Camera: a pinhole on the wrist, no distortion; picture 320 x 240 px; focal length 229.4 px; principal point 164.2 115.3 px. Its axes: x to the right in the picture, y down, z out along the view. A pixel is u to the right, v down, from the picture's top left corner.
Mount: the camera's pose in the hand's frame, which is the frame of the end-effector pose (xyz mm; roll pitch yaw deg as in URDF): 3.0 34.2 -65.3 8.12 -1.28 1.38
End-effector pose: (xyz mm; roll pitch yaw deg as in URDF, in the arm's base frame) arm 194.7 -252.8 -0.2 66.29 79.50 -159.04
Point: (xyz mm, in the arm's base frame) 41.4 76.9 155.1
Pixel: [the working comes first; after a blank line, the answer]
In the camera's frame: -144.8 -66.9 435.9

88.0 80.1
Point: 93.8 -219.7 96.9
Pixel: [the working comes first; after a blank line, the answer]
In the camera's frame: -79.0 54.7 162.0

52.4 192.7
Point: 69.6 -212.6 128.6
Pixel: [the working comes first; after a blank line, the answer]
In the camera's frame: -105.5 75.9 184.1

32.7 209.8
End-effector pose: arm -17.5 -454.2 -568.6 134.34 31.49 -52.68
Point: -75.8 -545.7 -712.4
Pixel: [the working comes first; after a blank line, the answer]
In the camera's frame: 107.8 -9.5 211.3

281.2 105.0
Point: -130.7 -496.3 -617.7
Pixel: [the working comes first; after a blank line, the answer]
In the camera's frame: -3.0 30.5 187.7

160.5 152.5
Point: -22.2 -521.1 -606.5
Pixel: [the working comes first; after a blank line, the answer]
In the camera's frame: 61.8 5.2 100.1

305.8 127.2
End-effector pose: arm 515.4 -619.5 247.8 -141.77 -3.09 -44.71
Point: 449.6 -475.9 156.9
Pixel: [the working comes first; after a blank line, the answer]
In the camera's frame: -152.4 1.0 169.9

outside the picture
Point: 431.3 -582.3 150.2
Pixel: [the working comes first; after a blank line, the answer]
In the camera's frame: -90.2 67.6 111.6

outside the picture
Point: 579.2 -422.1 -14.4
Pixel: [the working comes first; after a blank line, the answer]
In the camera's frame: -102.4 36.3 382.7

102.8 137.1
